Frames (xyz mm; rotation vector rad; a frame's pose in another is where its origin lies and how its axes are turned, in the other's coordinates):
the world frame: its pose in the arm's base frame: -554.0 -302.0 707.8 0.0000 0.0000 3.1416
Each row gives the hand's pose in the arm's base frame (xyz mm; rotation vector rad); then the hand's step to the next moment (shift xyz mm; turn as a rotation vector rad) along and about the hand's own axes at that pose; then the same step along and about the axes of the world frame.
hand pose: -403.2 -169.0 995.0 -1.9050 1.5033 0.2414
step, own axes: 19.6 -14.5 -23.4 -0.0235 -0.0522 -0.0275
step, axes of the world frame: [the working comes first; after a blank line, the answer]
step, axes of the arm's base frame: 13.2 -28.4 12.7 0.0331 0.0065 0.0538

-13.2 28.4 12.7 -0.0331 -0.0065 0.0538
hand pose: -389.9 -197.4 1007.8 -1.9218 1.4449 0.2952
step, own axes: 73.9 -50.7 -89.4 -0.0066 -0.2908 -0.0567
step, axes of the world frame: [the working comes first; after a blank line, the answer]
step, axes of the arm's base frame: 52.0 -106.9 43.4 0.2495 0.0056 0.1598

-52.0 106.9 43.4 -0.2495 -0.0056 0.1598
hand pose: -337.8 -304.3 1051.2 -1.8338 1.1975 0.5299
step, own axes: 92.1 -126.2 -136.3 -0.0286 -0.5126 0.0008
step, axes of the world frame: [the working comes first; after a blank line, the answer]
step, axes of the arm's base frame: 139.7 -140.5 60.9 0.4423 0.1029 0.2395

-139.7 140.5 60.9 -0.4423 -0.1029 0.2395
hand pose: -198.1 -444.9 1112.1 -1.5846 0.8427 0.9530
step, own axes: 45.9 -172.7 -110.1 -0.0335 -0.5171 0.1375
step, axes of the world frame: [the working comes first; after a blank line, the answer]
step, axes of the arm's base frame: 190.4 -76.1 44.8 0.4227 0.2379 0.2284

-190.4 76.1 44.8 -0.4227 -0.2379 0.2284
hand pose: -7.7 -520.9 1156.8 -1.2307 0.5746 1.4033
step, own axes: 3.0 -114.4 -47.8 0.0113 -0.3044 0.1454
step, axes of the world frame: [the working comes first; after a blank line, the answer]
step, axes of the arm's base frame: 122.6 -11.5 14.9 0.2317 0.2092 0.1284

-122.6 11.5 14.9 -0.2317 -0.2092 0.1284
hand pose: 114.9 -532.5 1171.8 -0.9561 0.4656 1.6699
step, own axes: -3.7 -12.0 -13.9 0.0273 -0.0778 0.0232
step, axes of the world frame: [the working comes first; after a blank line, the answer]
step, axes of the arm's base frame: 16.4 -8.4 -3.4 0.0624 0.0584 0.0053

-16.4 8.4 -3.4 -0.0624 -0.0584 0.0053
